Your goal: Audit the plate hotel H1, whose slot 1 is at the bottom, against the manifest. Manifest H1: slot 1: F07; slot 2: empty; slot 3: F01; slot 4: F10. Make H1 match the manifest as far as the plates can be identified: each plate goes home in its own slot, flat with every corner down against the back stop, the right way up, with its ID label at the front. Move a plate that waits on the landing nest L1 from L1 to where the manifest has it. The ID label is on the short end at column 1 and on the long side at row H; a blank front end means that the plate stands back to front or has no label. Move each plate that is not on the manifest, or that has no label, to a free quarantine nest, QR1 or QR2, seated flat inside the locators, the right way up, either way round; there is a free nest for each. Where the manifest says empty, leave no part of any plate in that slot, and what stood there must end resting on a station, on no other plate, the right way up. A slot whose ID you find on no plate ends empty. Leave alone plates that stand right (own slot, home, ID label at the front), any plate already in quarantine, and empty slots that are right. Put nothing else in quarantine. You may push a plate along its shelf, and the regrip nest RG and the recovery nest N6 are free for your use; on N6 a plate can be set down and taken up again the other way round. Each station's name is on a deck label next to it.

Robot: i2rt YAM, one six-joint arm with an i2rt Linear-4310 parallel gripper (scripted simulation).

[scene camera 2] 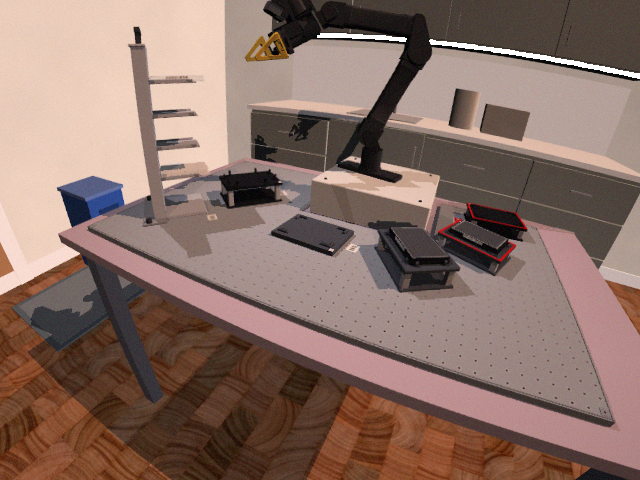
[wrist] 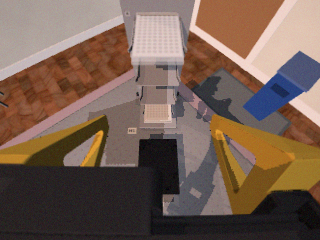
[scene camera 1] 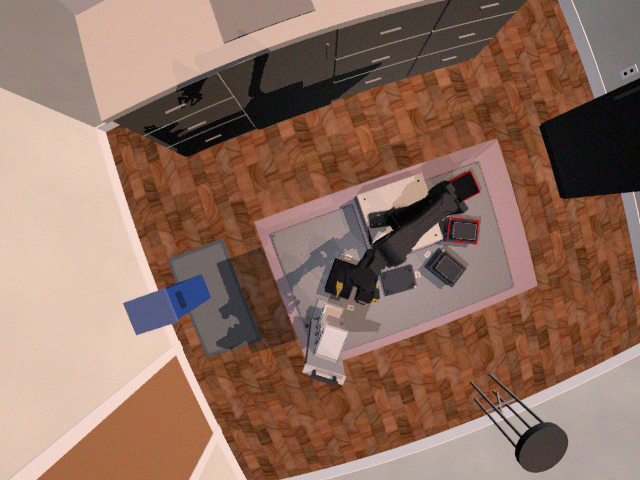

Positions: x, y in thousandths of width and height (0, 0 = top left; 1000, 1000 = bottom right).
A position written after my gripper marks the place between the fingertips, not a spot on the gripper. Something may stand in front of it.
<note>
In view: my gripper (scene camera 2: 391, 124) and a dark plate (scene camera 2: 745, 491).
My gripper is seen too in the wrist view (wrist: 498, 502).
</note>
